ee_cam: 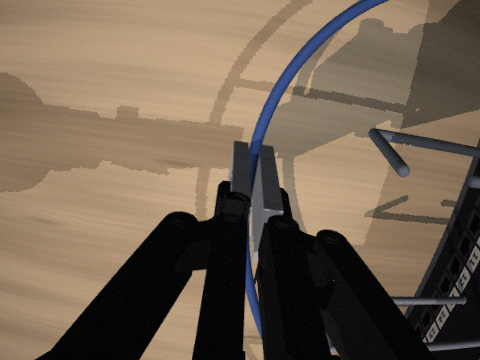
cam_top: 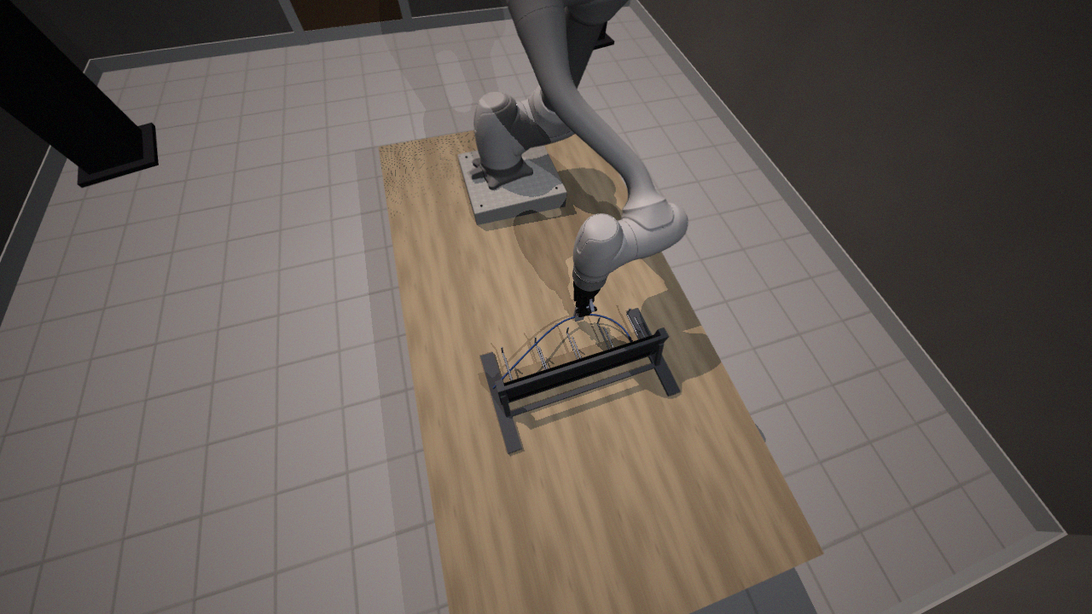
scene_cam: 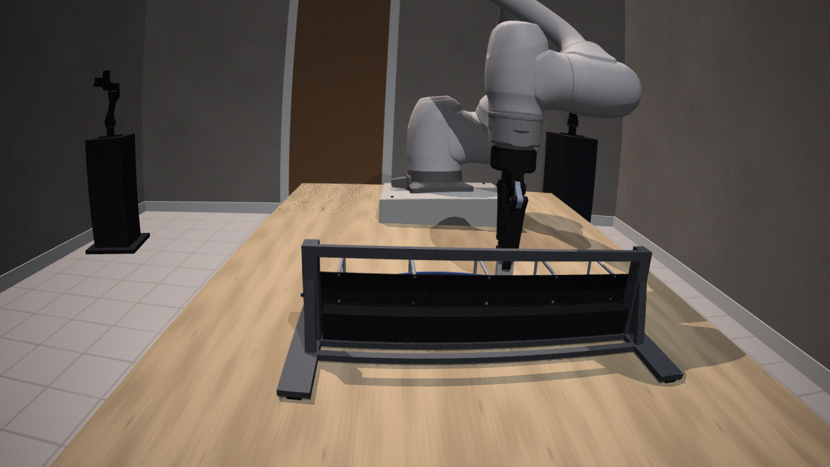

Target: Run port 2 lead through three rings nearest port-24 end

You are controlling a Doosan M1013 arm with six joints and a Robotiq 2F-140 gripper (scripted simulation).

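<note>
My gripper is now 160 mm short of the dark rack, 90 mm to the left of it and 10 mm below it.
</note>
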